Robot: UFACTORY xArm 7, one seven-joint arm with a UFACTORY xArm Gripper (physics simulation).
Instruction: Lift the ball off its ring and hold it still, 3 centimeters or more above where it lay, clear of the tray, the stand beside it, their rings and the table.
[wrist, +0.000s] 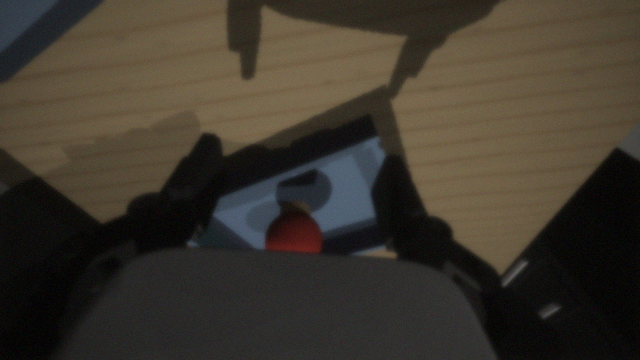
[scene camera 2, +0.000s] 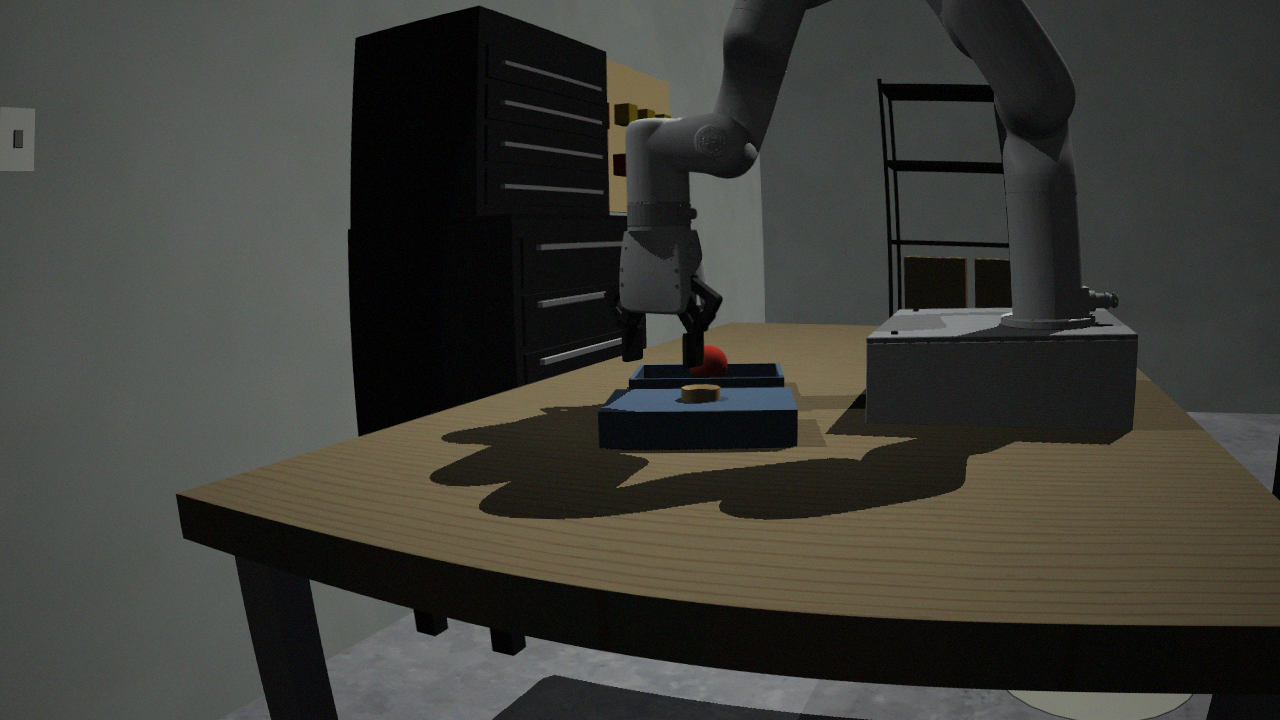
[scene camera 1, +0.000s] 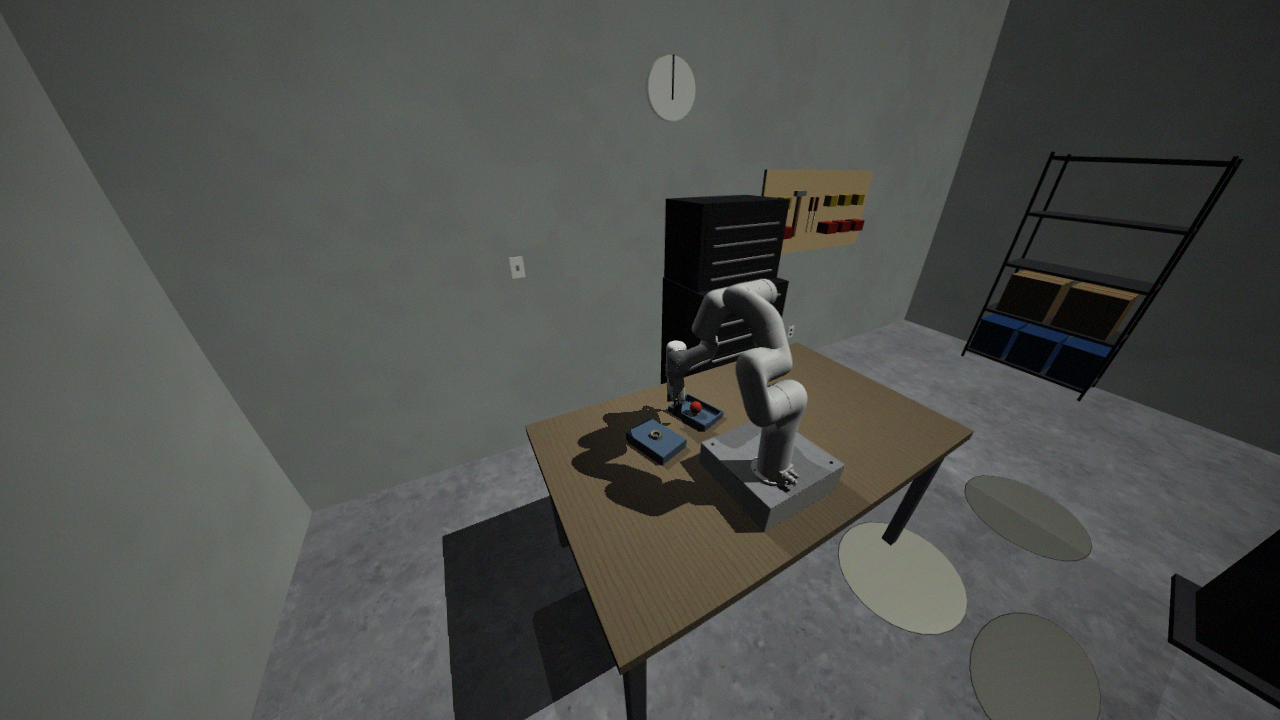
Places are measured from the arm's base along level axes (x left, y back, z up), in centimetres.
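Pixels of known places: gripper, fingertip midpoint: point(wrist: 303, 165) point(scene camera 2: 662, 363) point(scene camera 1: 673, 407); arm's base, link origin: point(scene camera 2: 1048, 323) point(scene camera 1: 771, 470).
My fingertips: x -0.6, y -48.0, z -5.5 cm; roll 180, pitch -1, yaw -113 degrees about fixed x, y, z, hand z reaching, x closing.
For each thing: its top centre in the pictures, then the offset to it from my fingertips. "spot": a spot on its surface instead. Level surfaces: height alone.
- red ball, top centre: point(wrist: 292, 267) point(scene camera 2: 708, 345) point(scene camera 1: 696, 402) dz +1.1, dx -8.8, dy +3.7 cm
- blue tray, top centre: point(wrist: 294, 232) point(scene camera 2: 708, 370) point(scene camera 1: 695, 408) dz -2.1, dx -8.8, dy +3.7 cm
- wooden table, surface height: dz -4.9 cm
- tan ring, surface spot: point(scene camera 2: 700, 393) spot: dz -0.4, dx +17.3, dy +8.6 cm
The red ball point(scene camera 1: 696, 407) point(scene camera 2: 713, 361) point(wrist: 294, 233) rests on its ring point(wrist: 300, 205), mostly hidden, in the blue tray point(scene camera 1: 709, 425) point(scene camera 2: 769, 381) point(wrist: 350, 185). My gripper point(scene camera 1: 677, 408) point(scene camera 2: 662, 353) point(wrist: 303, 165) is open and empty, pointing down. Its fingertips are low over the tray's side away from the robot base. In scene camera 2 one finger overlaps the ball's left edge, with the ball right of the gap between the fingers. In the wrist view the ball lies between the two finger sides, partly hidden by the gripper body.
The blue stand point(scene camera 1: 640, 434) point(scene camera 2: 698, 429) point(wrist: 30, 25) is beside the tray on the wooden table point(scene camera 1: 617, 555) point(scene camera 2: 626, 555) point(wrist: 500, 125), bearing a tan ring point(scene camera 2: 700, 393). The grey robot base point(scene camera 1: 760, 501) point(scene camera 2: 993, 385) stands to the right. A dark cabinet point(scene camera 1: 684, 241) point(scene camera 2: 416, 223) is behind the table.
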